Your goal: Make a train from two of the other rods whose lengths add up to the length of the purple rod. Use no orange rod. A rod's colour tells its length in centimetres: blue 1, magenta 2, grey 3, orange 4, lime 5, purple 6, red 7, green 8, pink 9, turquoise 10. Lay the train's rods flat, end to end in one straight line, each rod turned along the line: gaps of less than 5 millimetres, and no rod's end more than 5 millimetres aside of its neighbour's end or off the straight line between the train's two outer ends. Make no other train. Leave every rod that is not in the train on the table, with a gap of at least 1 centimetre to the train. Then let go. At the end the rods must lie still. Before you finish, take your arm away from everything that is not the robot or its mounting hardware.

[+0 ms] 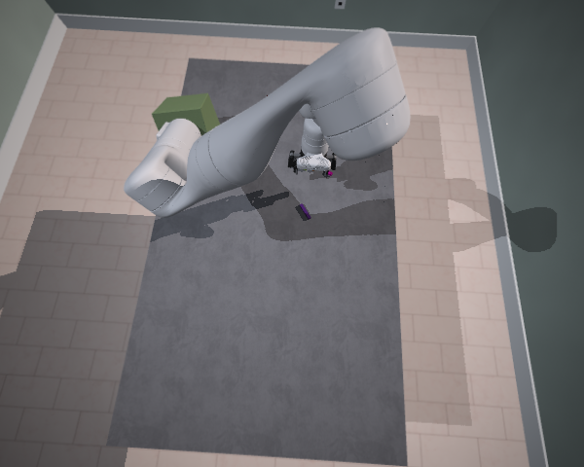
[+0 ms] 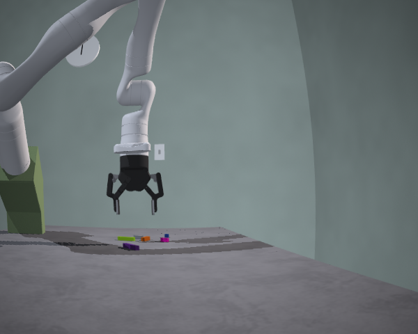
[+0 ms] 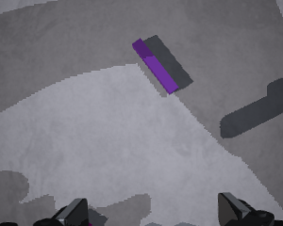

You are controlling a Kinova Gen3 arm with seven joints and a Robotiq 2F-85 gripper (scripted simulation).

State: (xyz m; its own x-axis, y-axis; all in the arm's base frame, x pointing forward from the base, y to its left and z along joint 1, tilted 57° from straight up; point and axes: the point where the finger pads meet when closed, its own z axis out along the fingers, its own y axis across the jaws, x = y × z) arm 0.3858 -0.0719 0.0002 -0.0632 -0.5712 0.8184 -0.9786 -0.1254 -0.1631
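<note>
Right now the blue rod is 9 cm ahead of my hand, 15 cm to the left of it and 7 cm below it. Also, from my hand: lime rod 3 cm behind, 6 cm to the left, 7 cm below; then magenta rod 7 cm ahead, 4 cm to the left, 7 cm below; then orange rod 2 cm ahead, 7 cm to the left, 7 cm below.
</note>
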